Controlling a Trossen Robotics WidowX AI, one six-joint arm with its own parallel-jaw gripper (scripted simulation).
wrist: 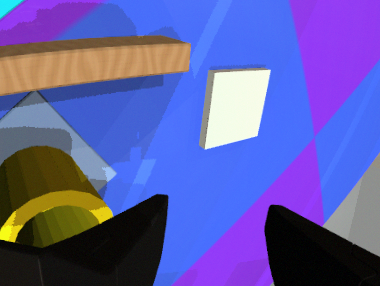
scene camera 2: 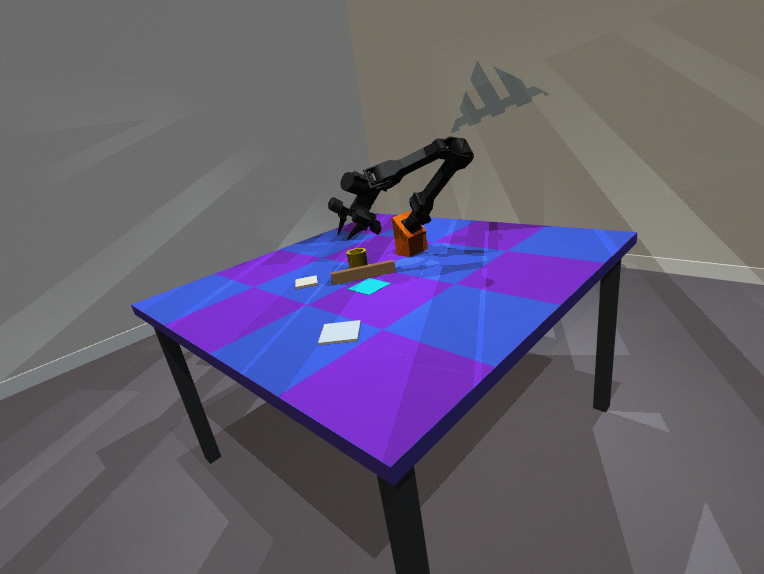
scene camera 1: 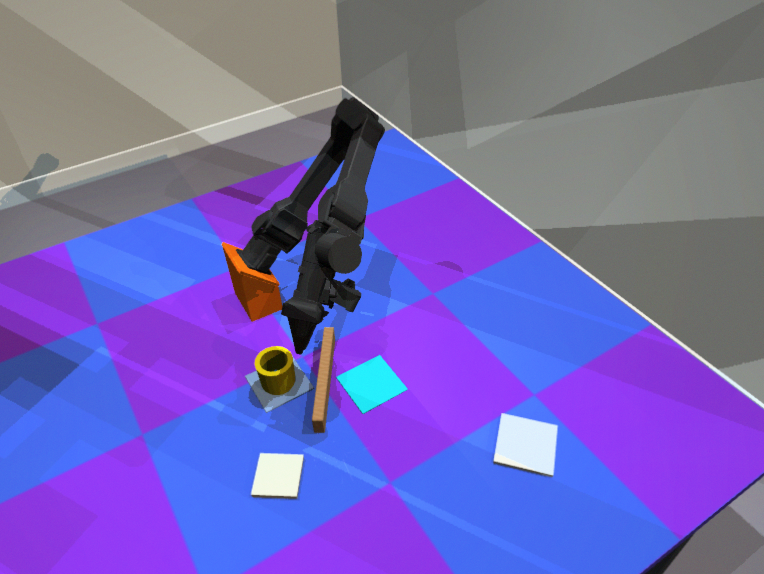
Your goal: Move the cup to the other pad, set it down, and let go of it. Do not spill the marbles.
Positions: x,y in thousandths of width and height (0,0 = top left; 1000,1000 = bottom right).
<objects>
my gripper: wrist 572,743; scene camera 2 448,412; scene camera 1 393,612
white tile: scene camera 2 448,579; scene camera 1 693,776; not seen in the wrist view (out of frame)
</objects>
